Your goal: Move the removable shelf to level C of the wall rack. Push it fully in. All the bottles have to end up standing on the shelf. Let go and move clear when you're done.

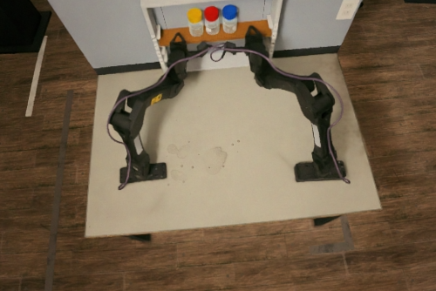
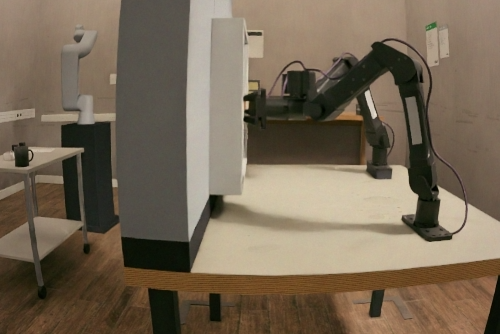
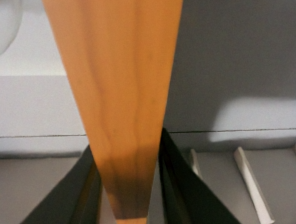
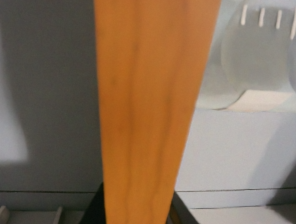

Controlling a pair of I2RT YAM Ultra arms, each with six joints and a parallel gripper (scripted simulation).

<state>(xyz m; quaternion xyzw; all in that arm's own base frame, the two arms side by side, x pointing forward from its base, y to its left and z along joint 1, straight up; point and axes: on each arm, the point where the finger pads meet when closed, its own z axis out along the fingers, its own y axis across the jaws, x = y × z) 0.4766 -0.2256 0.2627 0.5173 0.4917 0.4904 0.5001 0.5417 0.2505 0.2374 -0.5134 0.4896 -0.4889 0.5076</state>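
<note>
My right gripper is now 9 cm to the right of the blue-capped bottle and 5 cm below it. The rest, counted from my right hand: wall rack: 1 cm behind, 15 cm to the left, 1 cm above; then removable shelf: 1 cm behind, 15 cm to the left; then red-capped bottle: 16 cm to the left, 5 cm above.
My left gripper is now 8 cm to the left of the yellow-capped bottle, 6 cm below it and 2 cm short of it. Round my left hand: wall rack (15 cm to the right, 2 cm ahead, 1 cm above); then removable shelf (15 cm to the right, 2 cm ahead); then red-capped bottle (14 cm to the right, 6 cm above, 2 cm ahead).
</note>
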